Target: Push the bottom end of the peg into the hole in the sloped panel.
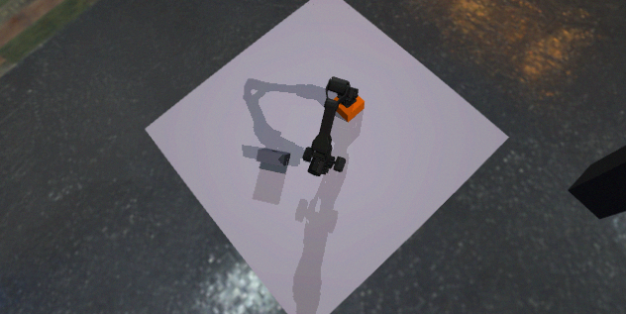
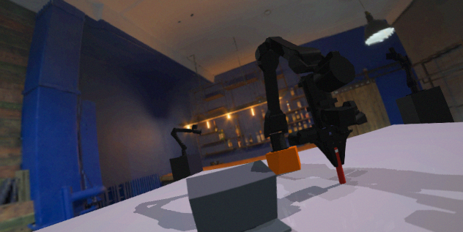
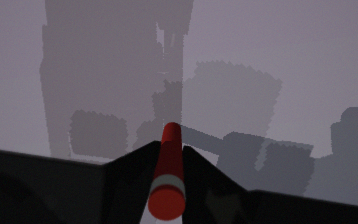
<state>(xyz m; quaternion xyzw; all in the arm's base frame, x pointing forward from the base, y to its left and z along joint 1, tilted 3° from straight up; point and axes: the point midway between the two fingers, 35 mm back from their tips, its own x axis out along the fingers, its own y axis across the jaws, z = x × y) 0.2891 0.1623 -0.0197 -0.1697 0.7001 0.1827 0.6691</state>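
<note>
Right now my gripper tip is 16 cm short of the grey sloped panel block, 19 cm to the left of it and 1 cm below it. Round my gripper tip: red peg (2 cm above).
</note>
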